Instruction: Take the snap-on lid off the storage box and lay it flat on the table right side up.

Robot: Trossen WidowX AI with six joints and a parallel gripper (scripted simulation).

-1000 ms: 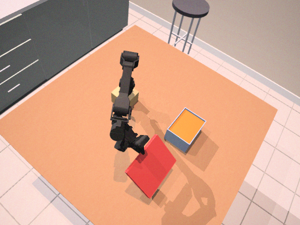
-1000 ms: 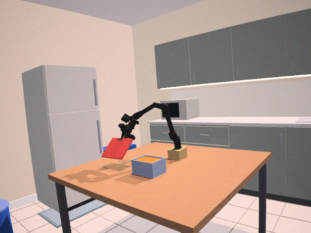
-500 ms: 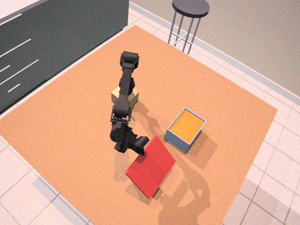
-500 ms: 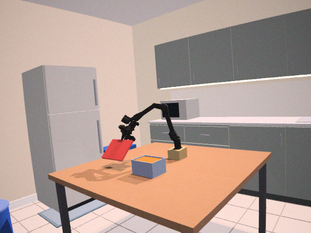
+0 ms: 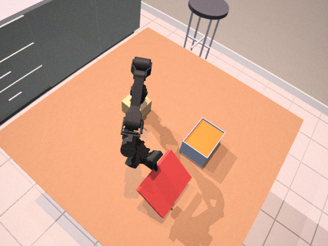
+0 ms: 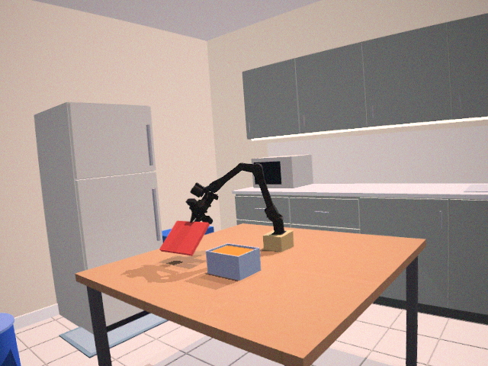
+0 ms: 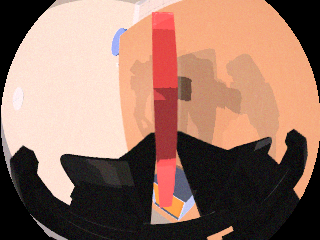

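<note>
The red lid is 60 mm ahead of my gripper tip, 10 mm to the right of it and 50 mm below it. Also, from my gripper tip: storage box: 120 mm ahead, 320 mm to the left, 130 mm below.
</note>
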